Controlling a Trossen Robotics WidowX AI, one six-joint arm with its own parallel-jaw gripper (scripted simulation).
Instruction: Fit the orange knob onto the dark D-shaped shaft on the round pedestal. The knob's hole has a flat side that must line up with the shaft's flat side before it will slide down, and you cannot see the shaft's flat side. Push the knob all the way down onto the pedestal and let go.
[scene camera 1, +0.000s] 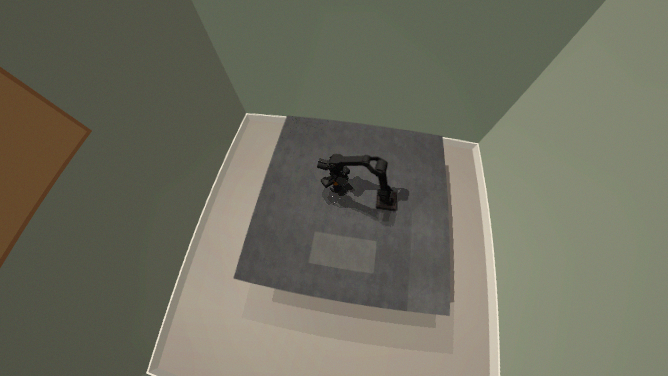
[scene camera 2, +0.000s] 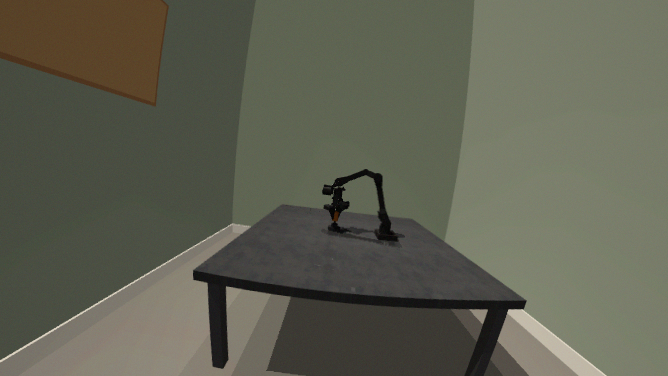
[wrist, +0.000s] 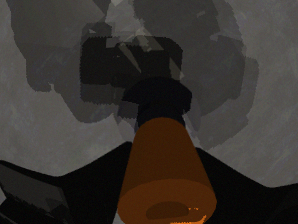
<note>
My gripper holds an orange knob. I also see a dark pedestal.
</note>
